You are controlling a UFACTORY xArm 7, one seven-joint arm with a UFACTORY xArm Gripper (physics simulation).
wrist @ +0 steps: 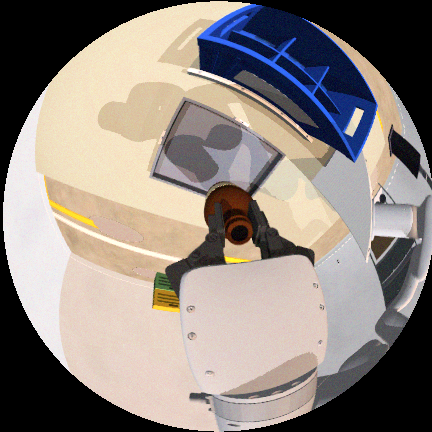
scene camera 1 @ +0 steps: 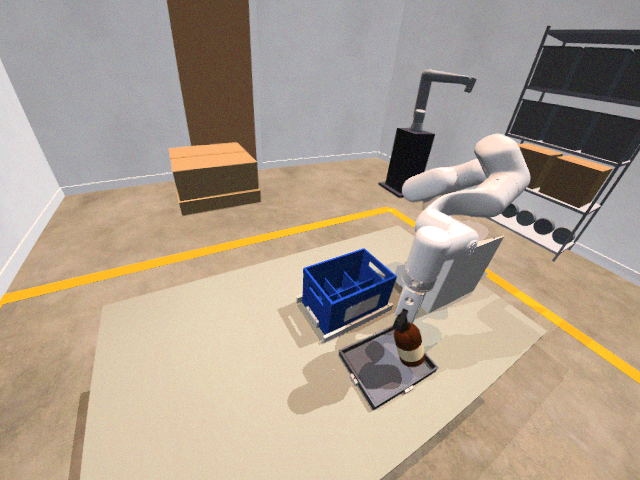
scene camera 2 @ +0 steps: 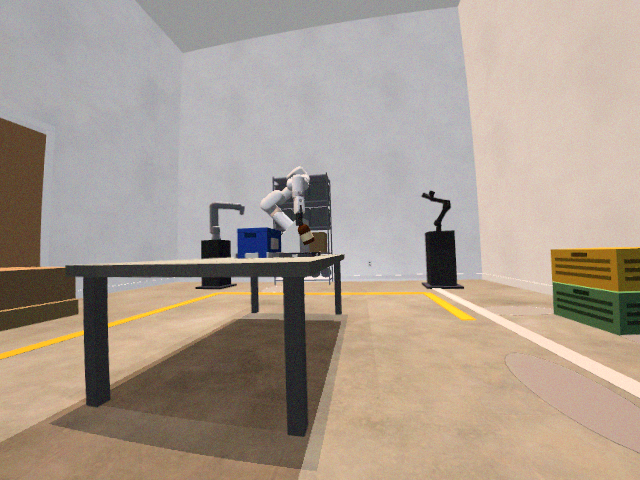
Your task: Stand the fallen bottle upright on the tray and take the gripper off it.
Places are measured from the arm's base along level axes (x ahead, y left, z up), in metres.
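Where they show: gripper, between the fingertips: (wrist: 234, 210) (scene camera 1: 400, 324) (scene camera 2: 299, 225); arm's base, origin of its link: (wrist: 371, 218) (scene camera 2: 292, 229).
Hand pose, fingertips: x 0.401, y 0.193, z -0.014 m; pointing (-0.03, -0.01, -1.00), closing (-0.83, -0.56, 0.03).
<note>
Each offset is from my fingertips to the top centre of the thing.
The brown bottle @(dx -0.019, dy +0.026, dz +0.039 m) (scene camera 1: 408, 338) (scene camera 2: 303, 230) (wrist: 227, 196) with a cream label is tilted, its neck up in the gripper and its base leaning out toward the lower right in scene camera 2. There its base shows a little above the tray. The dark tray @(dx -0.004, dy +0.007, dz -0.166 m) (scene camera 1: 361, 353) (scene camera 2: 289, 253) (wrist: 200, 125) lies flat on the table; in scene camera 1 the bottle overlaps its right part. My gripper (scene camera 1: 402, 323) (scene camera 2: 299, 221) (wrist: 234, 210) is shut on the bottle at its neck, with a finger on each side in the wrist view. The finger contact is partly hidden in both scene views.
A blue divided crate @(dx +0.010, dy -0.256, dz -0.017 m) (scene camera 1: 316, 306) (scene camera 2: 262, 240) (wrist: 212, 57) stands on a pale base behind the tray, close to the arm. A grey upright panel (scene camera 1: 457, 281) stands beside the arm. The table (scene camera 1: 196, 361) (scene camera 2: 206, 268) carries these things. A cardboard box (scene camera 1: 217, 180) is on the floor beyond.
</note>
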